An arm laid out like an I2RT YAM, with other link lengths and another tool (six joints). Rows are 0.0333 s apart.
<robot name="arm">
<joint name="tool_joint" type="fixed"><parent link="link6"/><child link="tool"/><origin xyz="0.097 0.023 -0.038" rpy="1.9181 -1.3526 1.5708"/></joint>
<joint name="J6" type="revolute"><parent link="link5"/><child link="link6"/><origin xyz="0.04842 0 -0.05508" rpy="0 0 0"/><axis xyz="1 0 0"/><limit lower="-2.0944" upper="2.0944"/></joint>
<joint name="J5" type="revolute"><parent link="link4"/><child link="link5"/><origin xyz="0.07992 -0.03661 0.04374" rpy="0 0 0"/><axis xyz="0 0 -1"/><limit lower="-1.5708" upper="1.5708"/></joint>
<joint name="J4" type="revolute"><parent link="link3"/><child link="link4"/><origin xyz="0.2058 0.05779 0.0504" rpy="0 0 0"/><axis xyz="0 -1 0"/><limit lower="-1.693" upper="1.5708"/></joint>
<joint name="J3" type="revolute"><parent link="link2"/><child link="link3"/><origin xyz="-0.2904 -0.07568 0" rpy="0 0 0"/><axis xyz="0 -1 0"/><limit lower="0" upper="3.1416"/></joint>
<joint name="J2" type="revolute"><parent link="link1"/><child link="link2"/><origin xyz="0.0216 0.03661 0.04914" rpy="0 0 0"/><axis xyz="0 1 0"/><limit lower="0" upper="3.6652"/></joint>
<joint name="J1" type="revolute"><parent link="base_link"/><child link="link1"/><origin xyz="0 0 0.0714" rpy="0 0 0"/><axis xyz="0 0 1"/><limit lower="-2.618" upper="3.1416"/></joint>
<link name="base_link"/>
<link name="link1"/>
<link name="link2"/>
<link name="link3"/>
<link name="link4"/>
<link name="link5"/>
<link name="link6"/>
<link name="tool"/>
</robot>
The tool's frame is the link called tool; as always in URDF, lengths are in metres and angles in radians.
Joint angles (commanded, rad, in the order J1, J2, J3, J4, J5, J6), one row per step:
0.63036, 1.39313, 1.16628, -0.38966, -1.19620, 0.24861
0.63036, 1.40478, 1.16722, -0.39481, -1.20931, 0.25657
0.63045, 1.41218, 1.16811, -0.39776, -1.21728, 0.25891
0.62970, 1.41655, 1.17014, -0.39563, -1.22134, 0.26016
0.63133, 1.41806, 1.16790, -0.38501, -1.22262, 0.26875
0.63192, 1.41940, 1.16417, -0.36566, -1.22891, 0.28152
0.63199, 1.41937, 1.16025, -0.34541, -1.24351, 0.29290
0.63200, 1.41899, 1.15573, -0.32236, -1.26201, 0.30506
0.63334, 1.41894, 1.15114, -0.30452, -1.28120, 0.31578
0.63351, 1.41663, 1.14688, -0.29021, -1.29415, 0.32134
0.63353, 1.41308, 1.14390, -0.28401, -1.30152, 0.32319
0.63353, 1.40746, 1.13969, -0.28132, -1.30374, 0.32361
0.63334, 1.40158, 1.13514, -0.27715, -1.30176, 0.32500
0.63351, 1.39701, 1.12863, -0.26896, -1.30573, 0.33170
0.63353, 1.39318, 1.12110, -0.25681, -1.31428, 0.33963
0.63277, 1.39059, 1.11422, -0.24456, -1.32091, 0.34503
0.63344, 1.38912, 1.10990, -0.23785, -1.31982, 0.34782
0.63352, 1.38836, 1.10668, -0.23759, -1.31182, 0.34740
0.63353, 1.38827, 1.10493, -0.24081, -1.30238, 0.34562
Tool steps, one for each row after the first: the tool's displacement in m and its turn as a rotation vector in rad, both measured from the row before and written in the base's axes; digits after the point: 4 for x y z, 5 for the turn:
0.0000, 0.0005, -0.0012, -0.00566, 0.02470, 0.00896
0.0001, 0.0003, -0.0008, -0.00251, 0.01260, 0.00601
0.0007, 0.0004, 0.0001, 0.00143, 0.00275, 0.00224
0.0002, 0.0008, 0.0001, 0.00181, 0.00281, 0.00091
0.0004, 0.0008, 0.0009, 0.00714, 0.00242, 0.00314
-0.0005, 0.0001, 0.0018, 0.01256, 0.00224, 0.00986
-0.0009, -0.0002, 0.0022, 0.01526, 0.00205, 0.01320
-0.0016, -0.0004, 0.0018, 0.01241, 0.00531, 0.01567
-0.0012, -0.0006, 0.0014, 0.01081, -0.00077, 0.01027
-0.0012, -0.0008, 0.0010, 0.00643, -0.00146, 0.00601
-0.0013, -0.0009, 0.0004, 0.00320, -0.00223, 0.00183
-0.0008, -0.0006, 0.0002, 0.00189, -0.00378, -0.00207
-0.0012, -0.0007, 0.0003, 0.00274, 0.00228, 0.00266
-0.0014, -0.0009, 0.0005, 0.00539, 0.00298, 0.00634
-0.0007, -0.0007, 0.0001, 0.00524, 0.00046, 0.00430
-0.0002, 0.0001, -0.0004, 0.00073, -0.00090, -0.00062
0.0005, 0.0004, -0.0013, -0.00433, -0.00095, -0.00682
0.0007, 0.0004, -0.0014, -0.00599, -0.00048, -0.00794

